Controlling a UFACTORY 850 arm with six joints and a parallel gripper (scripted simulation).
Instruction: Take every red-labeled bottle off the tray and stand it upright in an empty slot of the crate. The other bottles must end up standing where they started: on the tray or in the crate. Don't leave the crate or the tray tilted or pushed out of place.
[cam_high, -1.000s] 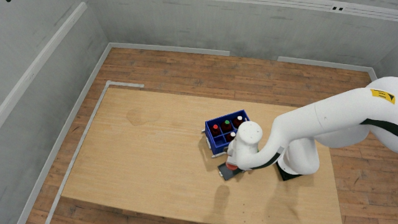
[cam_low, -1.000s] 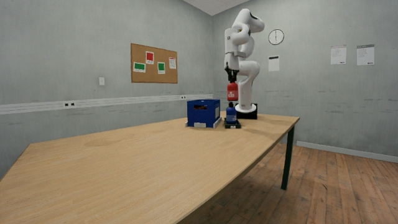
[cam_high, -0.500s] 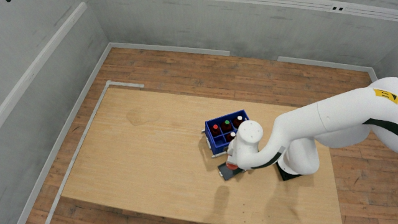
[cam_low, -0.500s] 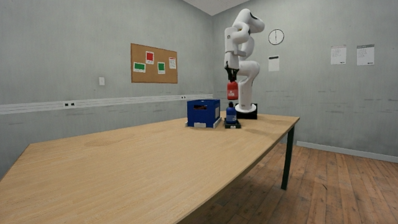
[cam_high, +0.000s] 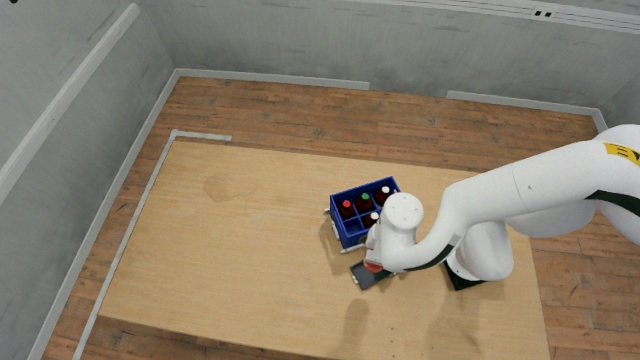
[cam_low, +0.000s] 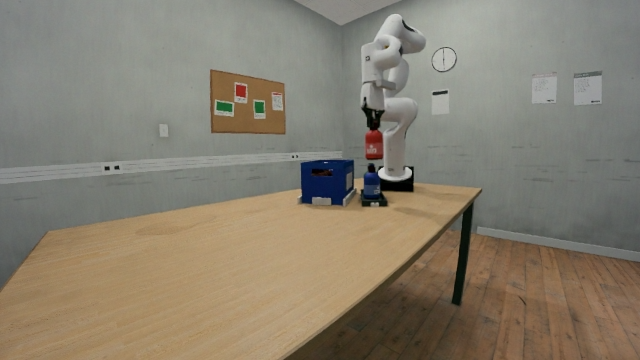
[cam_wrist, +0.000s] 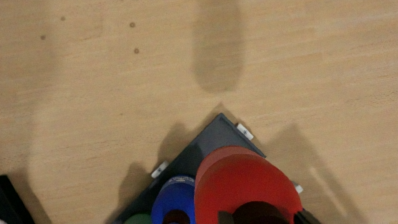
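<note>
The red-labeled bottle is 7 cm below my hand. Also, from my hand: blue-labeled bottle 8 cm behind, 5 cm to the right, 25 cm below; green-labeled bottle 15 cm behind, 9 cm to the right, 25 cm below; dark tray 8 cm behind, 5 cm to the right, 32 cm below.
</note>
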